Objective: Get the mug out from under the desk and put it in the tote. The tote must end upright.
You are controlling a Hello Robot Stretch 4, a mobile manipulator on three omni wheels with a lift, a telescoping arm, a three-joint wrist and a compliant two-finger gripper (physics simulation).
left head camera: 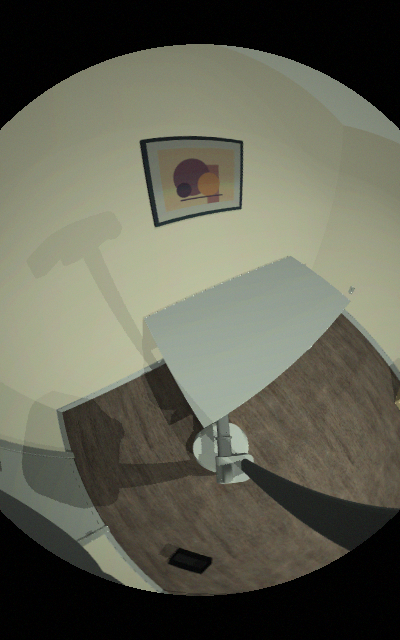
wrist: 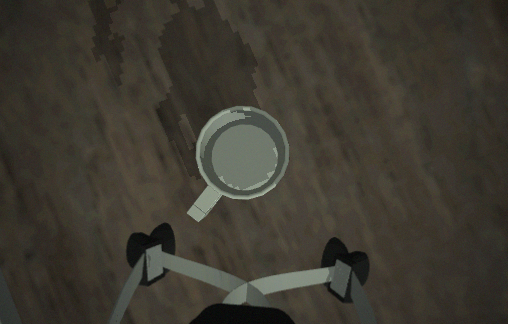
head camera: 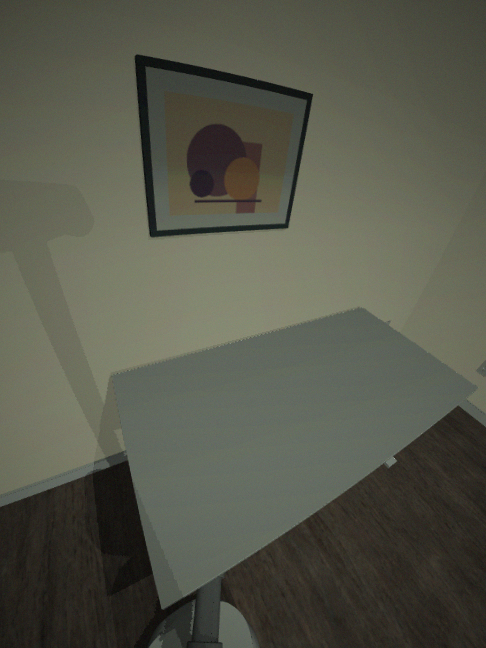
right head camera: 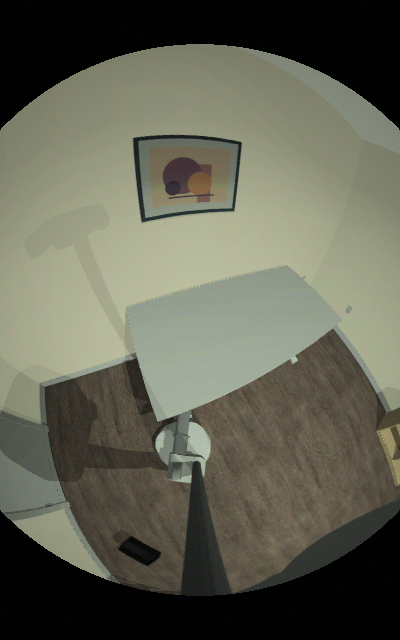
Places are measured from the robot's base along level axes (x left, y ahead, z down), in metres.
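Pixels of known places: gripper, between the fingertips: point(wrist: 248, 250).
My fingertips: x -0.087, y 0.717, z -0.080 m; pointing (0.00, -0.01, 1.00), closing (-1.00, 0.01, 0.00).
Note:
For each thing: its middle in the pictures, then the offset to it from my fingertips. Level surfaces: height alone.
- mug, middle of its body: point(wrist: 235, 165) dy +0.065, dx +0.020, dz +0.059 m
- grey desk, height of its surface: dz -0.613 m
- flat black object, middle of its body: point(right head camera: 138, 551) dy -1.958, dx +0.371, dz +0.057 m
- shelf, height of its surface: dz +0.029 m
The mug point(wrist: 243, 155) is pale and stands upright on the wood floor in the wrist view, its open top facing the camera and its handle pointing to the lower left. My gripper point(wrist: 248, 250) is open and empty; in the image the mug lies just above the gap between the fingertips, apart from them. The grey desk point(head camera: 292, 413) point(left head camera: 245, 330) point(right head camera: 225, 340) hides the mug and the gripper from the head views; my arm runs under its near edge. No thing that I can surely name as the tote shows.
A flat black object point(left head camera: 190, 560) point(right head camera: 139, 550) lies on the floor near the base. Part of a tan wooden box or shelf point(right head camera: 389, 452) shows at the right edge. A small white piece point(head camera: 390, 461) point(right head camera: 294, 359) sticks out below the desk's front edge. A wall stands behind the desk.

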